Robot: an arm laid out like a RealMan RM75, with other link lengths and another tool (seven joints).
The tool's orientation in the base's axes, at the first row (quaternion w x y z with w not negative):
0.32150, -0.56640, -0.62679, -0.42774
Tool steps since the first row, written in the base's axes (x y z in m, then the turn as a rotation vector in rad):
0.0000, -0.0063, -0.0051, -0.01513, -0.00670, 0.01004
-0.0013, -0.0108, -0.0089, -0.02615, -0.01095, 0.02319
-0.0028, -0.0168, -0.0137, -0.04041, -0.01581, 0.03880
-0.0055, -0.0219, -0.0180, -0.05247, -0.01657, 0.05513
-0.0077, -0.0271, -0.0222, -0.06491, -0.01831, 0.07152
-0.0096, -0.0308, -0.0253, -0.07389, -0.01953, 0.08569
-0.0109, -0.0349, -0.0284, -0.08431, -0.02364, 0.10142
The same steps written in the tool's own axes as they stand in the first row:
-0.0073, -0.0008, -0.0035, 0.00829, -0.01313, -0.01156
-0.0124, -0.0027, -0.0060, 0.01979, -0.02169, -0.02190
-0.0190, -0.0050, -0.0095, 0.03369, -0.03301, -0.03411
-0.0247, -0.0083, -0.0125, 0.04968, -0.04208, -0.04276
-0.0303, -0.0112, -0.0155, 0.06536, -0.05150, -0.05234
-0.0344, -0.0136, -0.0177, 0.07877, -0.05790, -0.06023
-0.0387, -0.0154, -0.0202, 0.09252, -0.06543, -0.07150

